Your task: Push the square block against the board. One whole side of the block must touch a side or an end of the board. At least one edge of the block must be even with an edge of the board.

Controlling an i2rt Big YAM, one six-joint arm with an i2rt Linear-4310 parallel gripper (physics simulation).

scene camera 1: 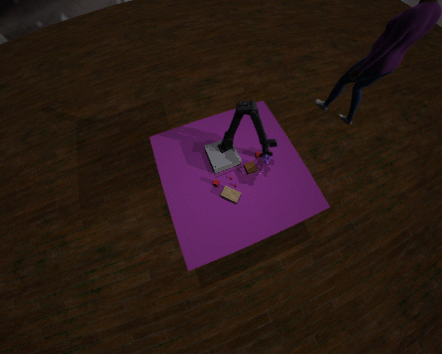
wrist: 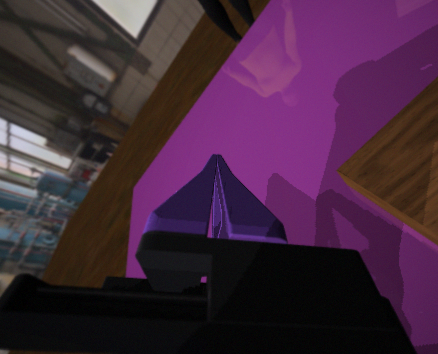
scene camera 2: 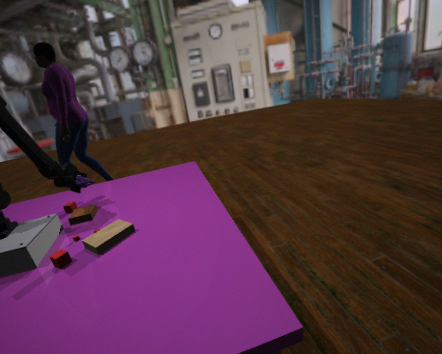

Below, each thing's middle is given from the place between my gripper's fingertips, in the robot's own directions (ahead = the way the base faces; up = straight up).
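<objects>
Square wooden block (wrist: 388, 169): 11 cm below my hand, 7 cm behind it, 10 cm to the right of it. Wooden board (scene camera 2: 102, 240): 11 cm below my hand, 38 cm to the right of it, 6 cm ahead of it. Going by their middles, the square wooden block is the nearest to my hand of the things named here.
</objects>
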